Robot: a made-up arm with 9 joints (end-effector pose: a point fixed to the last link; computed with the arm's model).
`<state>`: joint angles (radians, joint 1 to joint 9).
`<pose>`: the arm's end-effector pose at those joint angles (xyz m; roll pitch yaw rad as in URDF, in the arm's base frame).
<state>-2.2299 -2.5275 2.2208 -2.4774 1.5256 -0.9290 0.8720 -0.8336 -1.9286</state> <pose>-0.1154 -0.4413 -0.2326 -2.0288 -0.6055 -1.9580</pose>
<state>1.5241 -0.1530 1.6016 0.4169 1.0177 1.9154 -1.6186 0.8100 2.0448</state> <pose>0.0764 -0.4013 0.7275 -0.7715 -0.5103 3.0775</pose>
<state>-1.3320 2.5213 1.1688 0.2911 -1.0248 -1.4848 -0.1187 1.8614 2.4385</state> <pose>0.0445 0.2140 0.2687 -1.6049 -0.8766 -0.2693</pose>
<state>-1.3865 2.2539 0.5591 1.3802 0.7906 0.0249 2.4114 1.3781 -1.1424</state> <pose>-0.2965 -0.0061 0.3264 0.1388 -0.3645 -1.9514</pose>
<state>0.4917 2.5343 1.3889 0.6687 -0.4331 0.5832 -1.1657 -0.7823 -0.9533</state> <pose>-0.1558 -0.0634 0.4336 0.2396 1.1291 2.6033</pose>
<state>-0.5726 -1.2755 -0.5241 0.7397 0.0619 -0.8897 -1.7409 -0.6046 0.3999</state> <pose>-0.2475 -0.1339 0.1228 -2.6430 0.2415 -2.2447</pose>
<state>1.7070 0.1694 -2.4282 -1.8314 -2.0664 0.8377 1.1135 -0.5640 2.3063</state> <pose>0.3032 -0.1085 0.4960 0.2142 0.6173 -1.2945</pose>
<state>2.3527 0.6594 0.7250 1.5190 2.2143 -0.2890 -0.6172 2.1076 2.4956</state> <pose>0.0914 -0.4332 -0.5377 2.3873 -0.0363 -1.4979</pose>
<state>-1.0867 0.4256 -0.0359 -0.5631 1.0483 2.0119 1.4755 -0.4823 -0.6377</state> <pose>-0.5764 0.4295 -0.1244 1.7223 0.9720 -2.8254</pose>
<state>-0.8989 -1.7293 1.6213 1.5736 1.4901 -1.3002 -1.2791 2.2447 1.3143</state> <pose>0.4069 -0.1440 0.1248 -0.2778 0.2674 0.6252</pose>
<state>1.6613 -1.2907 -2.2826 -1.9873 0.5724 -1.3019 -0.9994 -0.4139 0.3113</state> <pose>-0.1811 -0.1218 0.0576 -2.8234 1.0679 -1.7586</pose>
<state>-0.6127 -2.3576 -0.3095 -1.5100 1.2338 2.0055 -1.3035 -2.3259 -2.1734</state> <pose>0.2068 -0.4875 -0.6452 2.6901 -0.1946 2.0106</pose>
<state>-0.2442 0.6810 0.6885 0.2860 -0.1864 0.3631 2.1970 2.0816 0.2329</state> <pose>-0.1909 -0.1661 -0.4027 2.9423 0.2348 1.8908</pose>
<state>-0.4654 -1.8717 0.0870 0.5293 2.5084 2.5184 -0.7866 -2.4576 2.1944</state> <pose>-0.4930 0.0762 -0.5920 2.8432 0.7443 -0.6343</pose>
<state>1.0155 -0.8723 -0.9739 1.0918 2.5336 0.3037 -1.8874 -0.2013 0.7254</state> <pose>0.1043 0.0727 0.2112 1.1826 -0.6228 1.7182</pose>
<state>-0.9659 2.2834 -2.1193 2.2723 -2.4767 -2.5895 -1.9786 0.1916 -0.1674</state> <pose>0.1525 -0.1943 0.0525 1.8833 0.9290 2.2274</pose>
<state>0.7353 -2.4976 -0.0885 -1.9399 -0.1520 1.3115 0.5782 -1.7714 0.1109</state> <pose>0.0880 -0.6207 0.2839 -0.6304 0.1242 -1.3818</pose>
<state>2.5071 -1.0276 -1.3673 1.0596 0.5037 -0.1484 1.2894 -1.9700 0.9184</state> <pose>0.4873 -0.0959 -0.6638 2.8079 0.2702 2.4911</pose>
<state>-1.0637 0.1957 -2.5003 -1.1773 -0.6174 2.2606 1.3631 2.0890 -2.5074</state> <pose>-0.0790 -0.4477 0.0522 -2.1636 -0.3055 -2.1955</pose>
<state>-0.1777 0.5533 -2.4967 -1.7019 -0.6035 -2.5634 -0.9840 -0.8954 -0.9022</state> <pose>-0.2387 0.1244 0.1872 3.0959 0.2831 -1.9197</pose>
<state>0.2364 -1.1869 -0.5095 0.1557 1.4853 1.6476 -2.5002 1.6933 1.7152</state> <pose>-0.7376 -0.2395 0.2782 -2.9845 -1.4108 2.9476</pose>
